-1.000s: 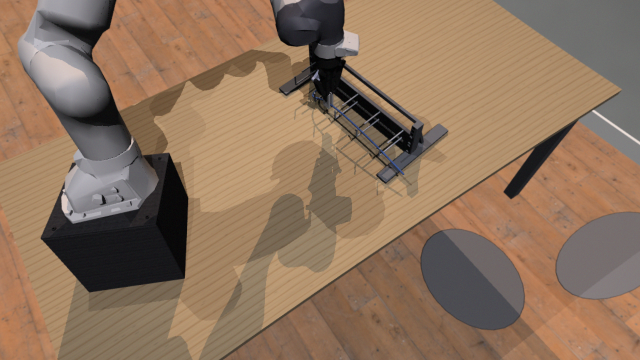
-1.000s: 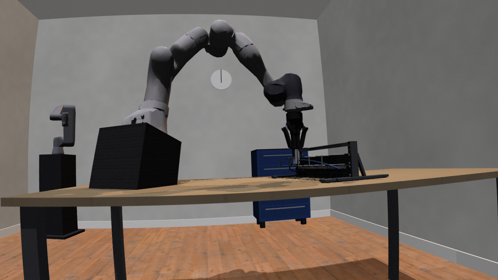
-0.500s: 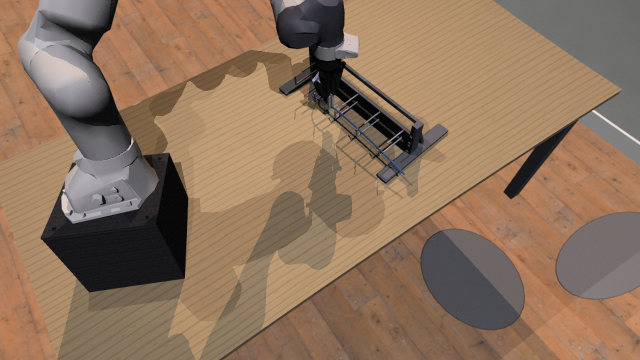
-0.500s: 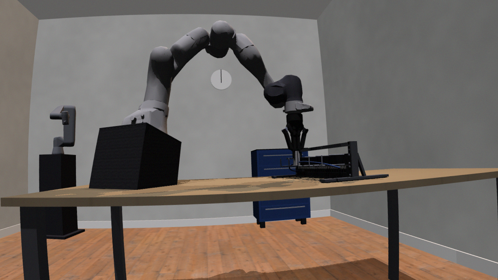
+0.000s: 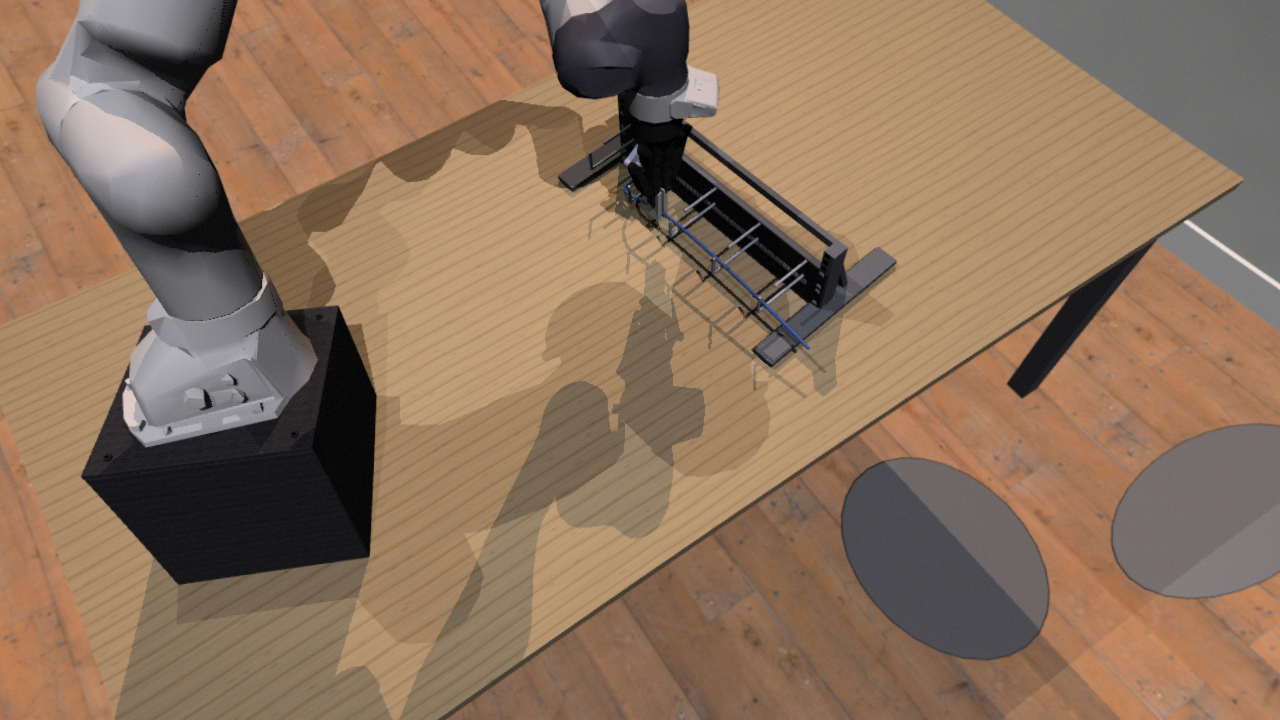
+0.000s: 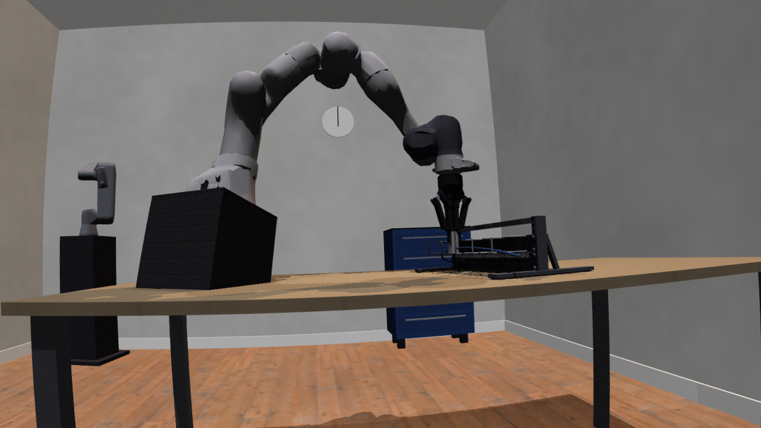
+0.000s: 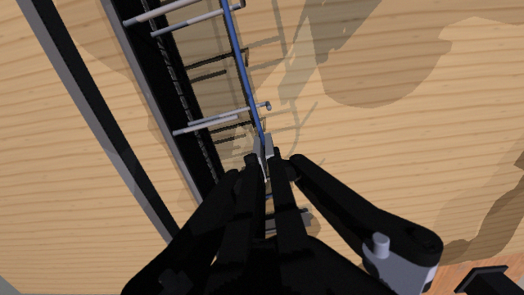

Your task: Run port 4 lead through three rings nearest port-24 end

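Right now the rack is 110 mm ahead of my hand, 20 mm to the right of it and 20 mm below it.
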